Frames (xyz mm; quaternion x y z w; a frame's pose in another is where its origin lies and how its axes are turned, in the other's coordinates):
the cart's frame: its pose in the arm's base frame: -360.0 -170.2 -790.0 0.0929 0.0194 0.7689 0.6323
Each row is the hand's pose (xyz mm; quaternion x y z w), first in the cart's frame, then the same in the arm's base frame.
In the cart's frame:
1: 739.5 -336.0 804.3 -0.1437 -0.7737 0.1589 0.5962
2: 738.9 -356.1 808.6 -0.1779 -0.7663 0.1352 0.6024
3: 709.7 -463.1 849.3 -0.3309 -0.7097 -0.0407 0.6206
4: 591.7 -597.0 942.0 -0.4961 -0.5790 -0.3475 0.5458
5: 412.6 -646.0 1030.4 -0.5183 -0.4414 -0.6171 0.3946
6: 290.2 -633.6 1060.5 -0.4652 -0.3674 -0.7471 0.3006
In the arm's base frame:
1: -35.3 548.1 37.8 0.5625 -0.6029 0.4898 0.2832
2: -15.0 551.1 39.0 0.5353 -0.6222 0.4809 0.3083
3: 100.8 540.4 59.8 0.3933 -0.6874 0.3919 0.4682
4: 267.6 443.9 117.1 0.1755 -0.7047 0.1558 0.6696
5: 362.7 271.1 175.5 0.0364 -0.6126 -0.1177 0.7807
6: 378.2 146.6 192.4 0.0018 -0.5148 -0.2664 0.8149

